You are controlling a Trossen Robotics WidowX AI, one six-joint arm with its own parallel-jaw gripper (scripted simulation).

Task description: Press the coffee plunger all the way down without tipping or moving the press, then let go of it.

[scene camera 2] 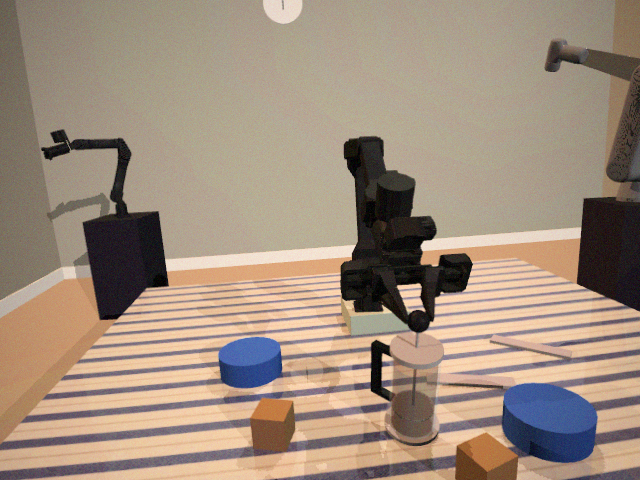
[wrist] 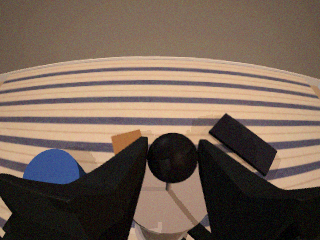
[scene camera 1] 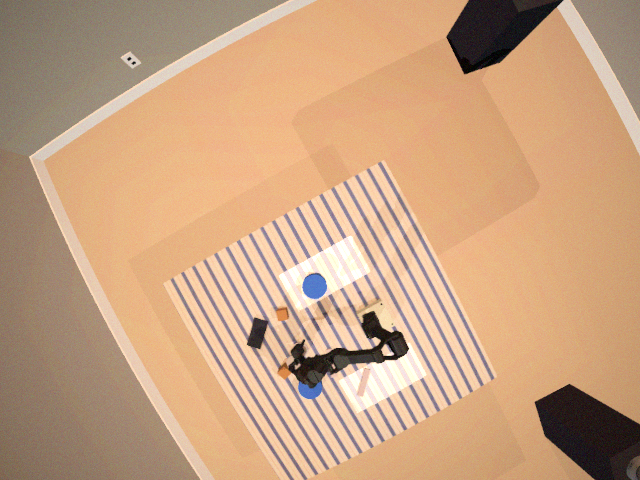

Labels:
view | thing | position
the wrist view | my gripper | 173,144
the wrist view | dark flat block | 246,144

